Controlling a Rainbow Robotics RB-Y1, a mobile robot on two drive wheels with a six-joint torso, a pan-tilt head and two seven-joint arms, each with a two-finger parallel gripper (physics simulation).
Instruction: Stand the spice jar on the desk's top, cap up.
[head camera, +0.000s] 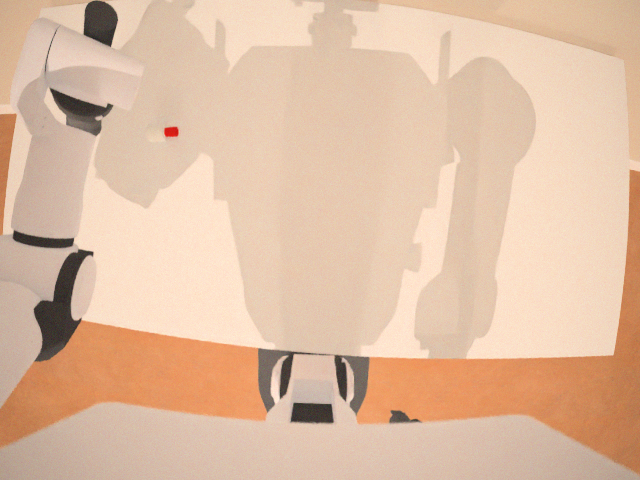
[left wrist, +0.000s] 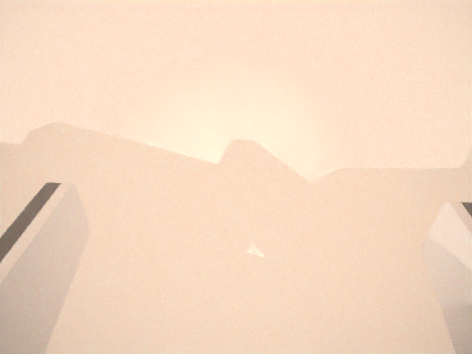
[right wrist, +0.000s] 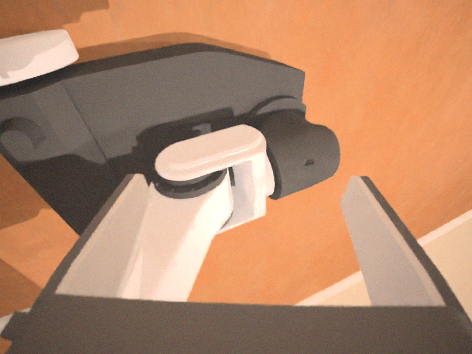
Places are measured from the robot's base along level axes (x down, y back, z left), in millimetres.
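Pixels of known places: left gripper, fingertip midpoint: (left wrist: 255, 215); right gripper, fingertip midpoint: (right wrist: 245, 188).
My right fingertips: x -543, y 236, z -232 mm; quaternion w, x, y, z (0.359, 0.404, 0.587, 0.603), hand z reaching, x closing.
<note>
Ahead of a thing's pixels: the offset from my right fingertips to its top centre. Level surfaces: height alone.
The spice jar {dx -214, dy -745, dz +553 mm} (head camera: 155, 134) lies on its side on the left part of the white desk {dx -178 mm} (head camera: 568, 217) in the head view. Its pale body blends with the desk top, and its red cap {dx -205, dy -745, dz +535 mm} (head camera: 171, 131) points right. The jar does not show in either wrist view. My left gripper (left wrist: 255, 215) is open with nothing between its fingers, above a pale surface; in the head view it is hidden by the left arm, left of the jar. My right gripper (right wrist: 245, 188) is open and empty, away from the jar, over the orange floor and my base.
My left arm (head camera: 54, 180) reaches over the desk's left side. Large shadows of my body cross the desk top. My dark base (right wrist: 200, 85) and a white leg link (right wrist: 210, 150) show beyond the right fingers. The orange floor {dx +542 mm} (head camera: 491, 387) shows past the desk's near edge.
</note>
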